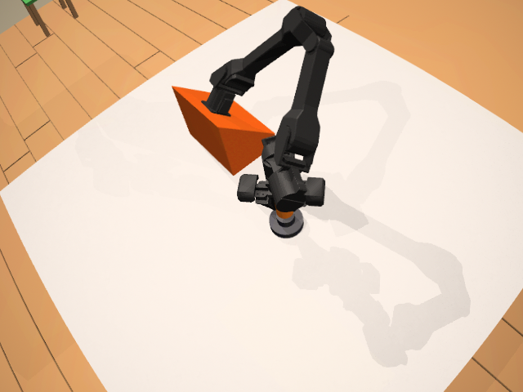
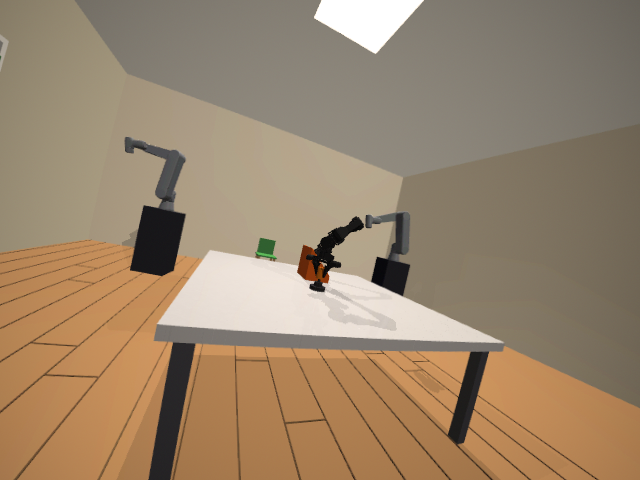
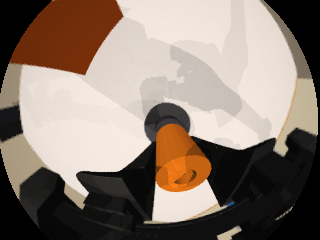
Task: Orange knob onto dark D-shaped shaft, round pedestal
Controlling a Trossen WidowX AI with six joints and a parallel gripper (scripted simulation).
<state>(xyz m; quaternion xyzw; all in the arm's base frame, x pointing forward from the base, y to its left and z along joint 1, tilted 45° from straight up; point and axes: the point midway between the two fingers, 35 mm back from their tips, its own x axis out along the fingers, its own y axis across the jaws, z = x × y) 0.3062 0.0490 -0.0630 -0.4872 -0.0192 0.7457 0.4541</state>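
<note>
Right now the orange knob is 20 mm above my gripper tip. Also, from my gripper tip: round pedestal: 40 mm below.
</note>
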